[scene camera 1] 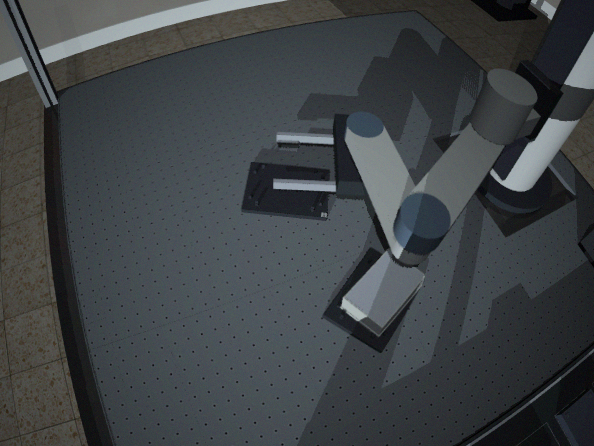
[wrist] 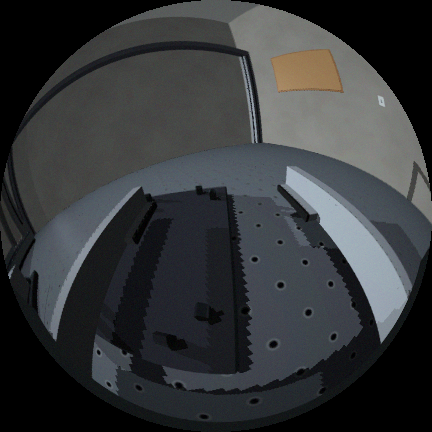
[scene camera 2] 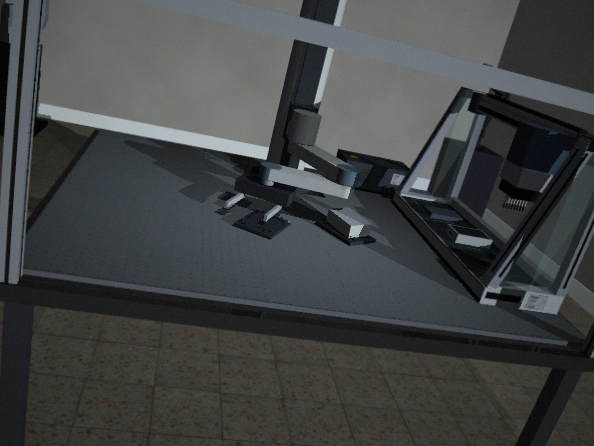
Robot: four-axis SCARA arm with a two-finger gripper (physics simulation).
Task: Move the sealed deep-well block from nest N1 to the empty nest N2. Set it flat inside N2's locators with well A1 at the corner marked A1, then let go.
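Places are measured from the arm's base along level axes (x ahead, y left, z up), in millimetres.
Pixels of known places: gripper, fingertip midpoint: [scene camera 1: 275, 159] [wrist: 214, 183] [scene camera 2: 245, 211]; arm's base, link origin: [scene camera 1: 507, 172].
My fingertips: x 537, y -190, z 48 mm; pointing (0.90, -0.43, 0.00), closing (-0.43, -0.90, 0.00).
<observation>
For each thing: its top centre in the pictures, then the offset to it from my fingertips. "spot": a spot on its surface instead.
- pale sealed block, top centre: [scene camera 1: 387, 285] [scene camera 2: 350, 214] dx -58, dy +339, dz +28 mm
- nest N1, surface spot: [scene camera 1: 367, 334] [scene camera 2: 365, 238] spot: dx -4, dy +389, dz -24 mm
- empty nest N2, top centre: [wrist: 144, 228] [scene camera 1: 287, 184] [scene camera 2: 264, 219] dx -1, dy +60, dz -13 mm
- white-sided tray, surface spot: [scene camera 2: 472, 240] spot: dx -4, dy +748, dz +32 mm
- pipetting head, surface spot: [scene camera 2: 537, 150] spot: dx +241, dy +685, dz +396 mm
- dark box, surface spot: [scene camera 2: 375, 170] spot: dx -572, dy +567, dz +60 mm
The pale sealed block [scene camera 1: 385, 290] [scene camera 2: 345, 218] sits in nest N1 [scene camera 1: 367, 334] [scene camera 2: 364, 240], a dark plate. Its well A1 cannot be made out. The empty nest N2 [scene camera 1: 287, 206] [scene camera 2: 270, 232] [wrist: 190, 275] is a dark plate with small black locators and a light A1 tag at its near right corner in the first scene view. My gripper [scene camera 1: 276, 161] [scene camera 2: 247, 211] [wrist: 214, 183] is open and empty, above the table beside and partly over N2. One finger crosses over N2; the other lies beyond its edge. In the wrist view N2 lies left of the middle between the fingers.
The arm's column [scene camera 2: 285, 135] stands behind the nests. In the second scene view a framed glass enclosure [scene camera 2: 440, 255] at the right holds a white-sided tray [scene camera 2: 472, 240] under a pipetting head [scene camera 2: 537, 150]. A dark box [scene camera 2: 375, 170] stands behind the arm.
</observation>
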